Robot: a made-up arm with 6 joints.
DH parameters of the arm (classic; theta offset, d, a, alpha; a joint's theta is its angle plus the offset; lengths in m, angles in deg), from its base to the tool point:
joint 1: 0 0.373 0 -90
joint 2: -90 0 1.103 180
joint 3: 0 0 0 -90
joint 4: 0 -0.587 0 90
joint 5: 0 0.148 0 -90
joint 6: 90 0 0 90
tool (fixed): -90 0 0 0
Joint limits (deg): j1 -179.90..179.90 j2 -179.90..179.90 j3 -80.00..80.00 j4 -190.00..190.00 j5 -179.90..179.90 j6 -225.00..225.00
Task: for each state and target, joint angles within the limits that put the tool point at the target. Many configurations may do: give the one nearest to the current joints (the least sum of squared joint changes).
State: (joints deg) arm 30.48 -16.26 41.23 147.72 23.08 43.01
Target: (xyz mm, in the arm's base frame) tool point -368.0 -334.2 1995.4
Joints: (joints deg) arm 54.01 -20.24 69.49 133.21 23.08 43.01
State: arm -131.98 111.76 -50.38 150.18 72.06 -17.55
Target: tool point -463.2 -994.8 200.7
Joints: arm -121.41 67.82 -23.45 146.31 72.06 -17.55
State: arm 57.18 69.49 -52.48 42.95 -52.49 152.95
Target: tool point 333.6 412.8 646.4
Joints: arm 63.50 41.16 -78.38 39.42 -52.49 152.95
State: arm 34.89 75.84 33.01 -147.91 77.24 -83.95
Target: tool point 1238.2 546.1 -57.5
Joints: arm 18.62 84.43 27.45 -145.71 77.24 -83.95
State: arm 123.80 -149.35 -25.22 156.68 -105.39 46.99
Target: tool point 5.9 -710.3 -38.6
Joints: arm 101.98 -151.90 -48.60 163.26 -105.39 46.99
